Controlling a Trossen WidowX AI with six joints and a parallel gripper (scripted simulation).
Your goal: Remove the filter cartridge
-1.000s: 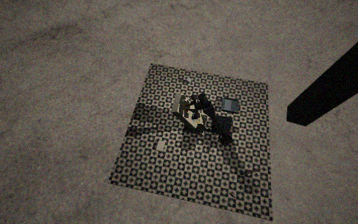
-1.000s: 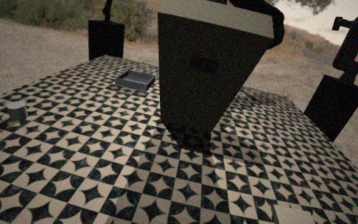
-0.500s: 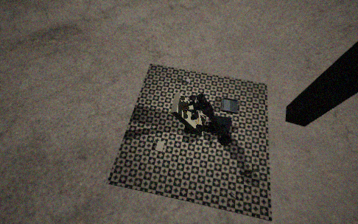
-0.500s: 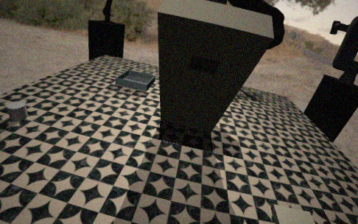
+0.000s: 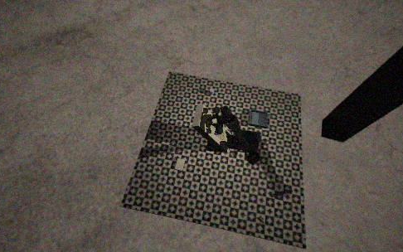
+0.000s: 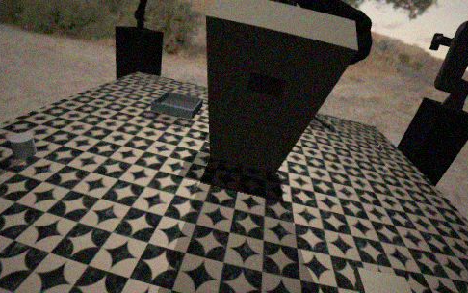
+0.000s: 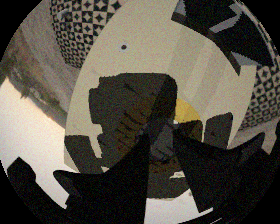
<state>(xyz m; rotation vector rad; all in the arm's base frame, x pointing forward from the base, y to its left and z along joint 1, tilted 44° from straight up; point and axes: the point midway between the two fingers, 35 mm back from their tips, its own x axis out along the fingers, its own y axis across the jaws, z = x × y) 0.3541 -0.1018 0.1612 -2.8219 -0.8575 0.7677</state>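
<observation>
Now: the round filter cartridge 10 mm below my gripper tip and 10 mm ahead of it. From my gripper tip the other things lie so: dark tray 390 mm behind, 330 mm to the right, 270 mm below.
</observation>
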